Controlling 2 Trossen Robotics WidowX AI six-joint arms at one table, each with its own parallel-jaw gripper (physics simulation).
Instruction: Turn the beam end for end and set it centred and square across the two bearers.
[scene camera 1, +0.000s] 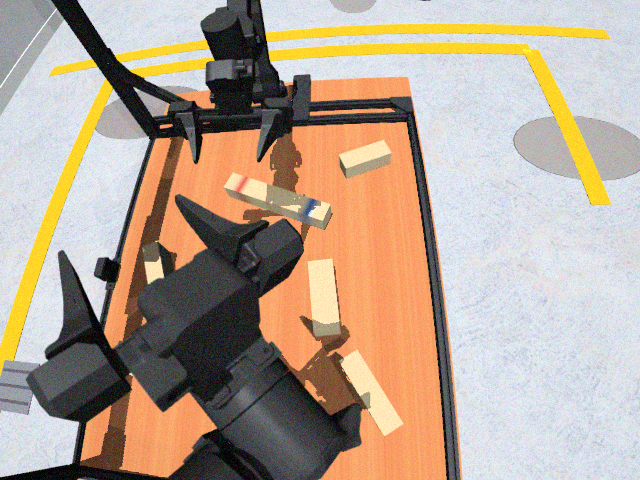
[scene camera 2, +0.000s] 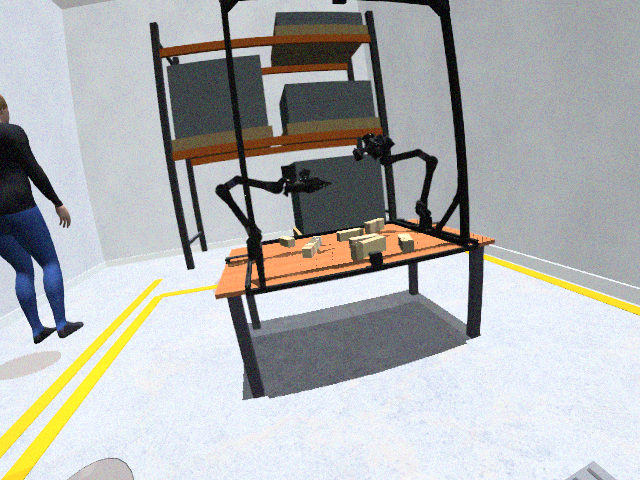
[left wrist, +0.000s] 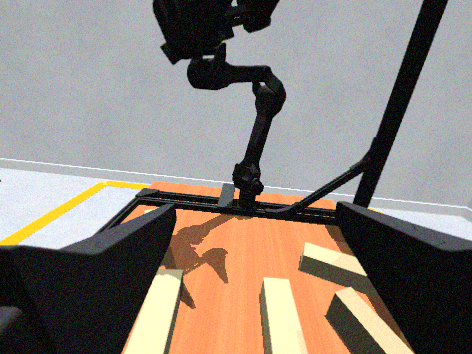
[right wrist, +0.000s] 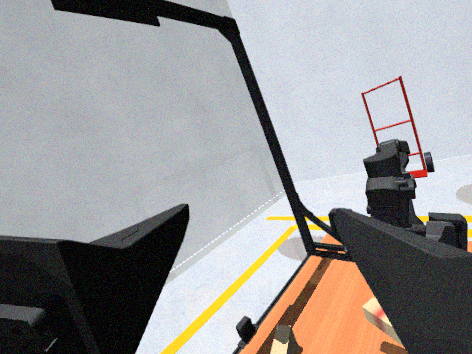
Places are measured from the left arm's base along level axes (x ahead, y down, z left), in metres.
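Where they show: left gripper, fingertip midpoint: (scene camera 1: 226, 161) (scene camera 2: 328, 184) (left wrist: 254, 210); right gripper, fingertip midpoint: (scene camera 1: 122, 223) (scene camera 2: 361, 144) (right wrist: 261, 212); right arm's base, link origin: (scene camera 2: 426, 228) (left wrist: 246, 205).
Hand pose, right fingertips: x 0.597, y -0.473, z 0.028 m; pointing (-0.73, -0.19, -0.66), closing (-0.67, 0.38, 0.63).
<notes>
After its pixels a point has its place.
The beam (scene camera 1: 258, 190) @(x 0.272, y -0.025, z -0.010 m) (scene camera 2: 309, 249) @(x 0.251, y -0.020, z -0.094 m) is pale, with a red band near one end and a blue band near the other; it lies slanted on the table. Its red-banded end (right wrist: 372, 309) @(x 0.257, y -0.025, z -0.073 m) shows in the right wrist view. My left gripper (scene camera 1: 227, 160) @(x 0.403, y -0.296, z 0.022 m) (scene camera 2: 328, 183) @(x 0.403, y -0.296, z 0.022 m) is open and empty, raised above the table near the beam's red end. My right gripper (scene camera 1: 119, 225) @(x 0.597, y -0.473, z 0.028 m) (scene camera 2: 356, 153) @(x 0.597, y -0.473, z 0.028 m) (right wrist: 261, 212) @(x 0.597, y -0.473, z 0.028 m) is open and empty, high above the table. Pale blocks (scene camera 1: 324, 294) (left wrist: 281, 312) lie about; I cannot tell which are the bearers. The right arm hides part of the table in scene camera 1.
Other pale blocks lie at the upper right (scene camera 1: 365, 158) @(x 0.194, y -0.025, z 0.239 m), lower right (scene camera 1: 368, 384) @(x 0.689, y -0.044, z 0.222 m) and left (scene camera 1: 153, 266) @(x 0.463, y -0.044, z -0.222 m) of the table (scene camera 1: 392, 289) @(x 0.499, y 0.019, z 0.281 m) in scene camera 1. A black frame (scene camera 1: 434, 289) @(x 0.508, y -0.001, z 0.364 m) edges the table, with uprights (scene camera 2: 461, 155) @(x 0.878, y -0.367, z -0.373 m). A small black box (scene camera 1: 105, 268) @(x 0.462, y -0.028, z -0.358 m) sits on its rail.
</notes>
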